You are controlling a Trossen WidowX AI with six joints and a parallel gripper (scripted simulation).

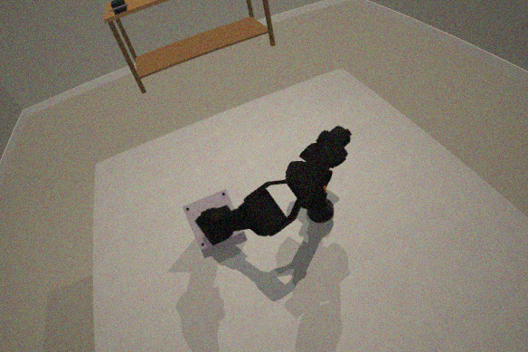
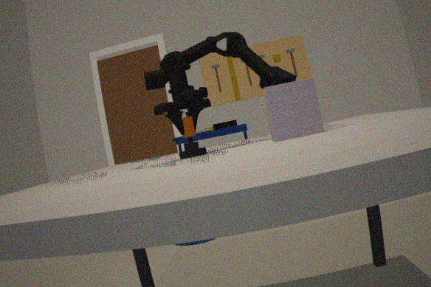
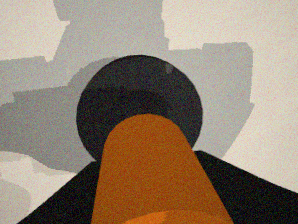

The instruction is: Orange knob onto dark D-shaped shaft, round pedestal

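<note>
The orange knob is 20 mm above my gripper tip. Round my gripper tip: round pedestal 40 mm below.
</note>
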